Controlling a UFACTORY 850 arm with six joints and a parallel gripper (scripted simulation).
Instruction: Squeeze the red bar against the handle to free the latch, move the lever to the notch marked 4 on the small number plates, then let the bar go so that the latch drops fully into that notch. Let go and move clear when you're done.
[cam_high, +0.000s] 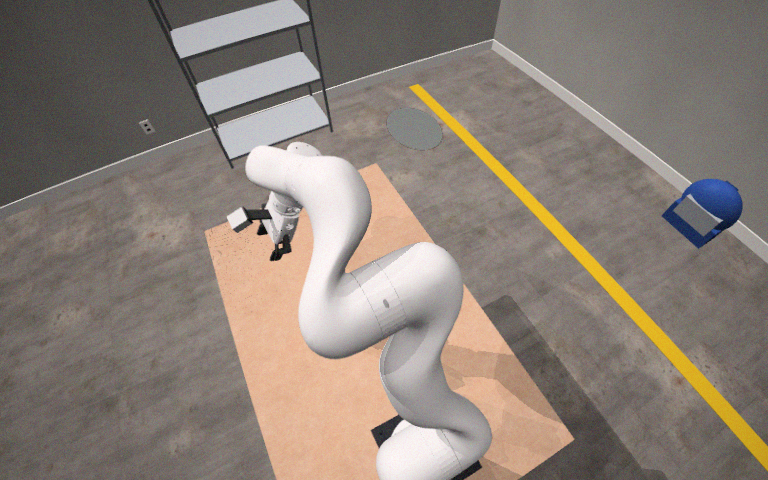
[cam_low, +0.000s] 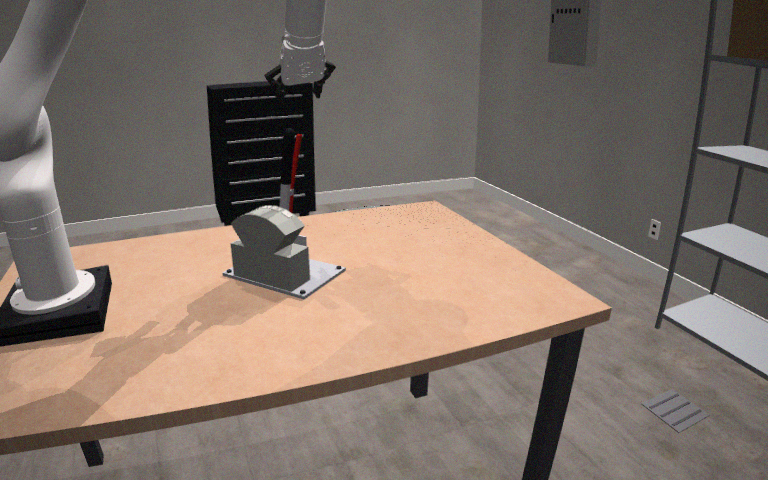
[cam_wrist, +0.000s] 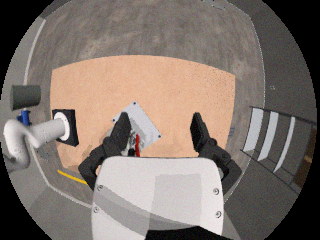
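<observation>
Now: the red bar 3 cm behind my hand, 13 cm to the right of it and 20 cm below it.
</observation>
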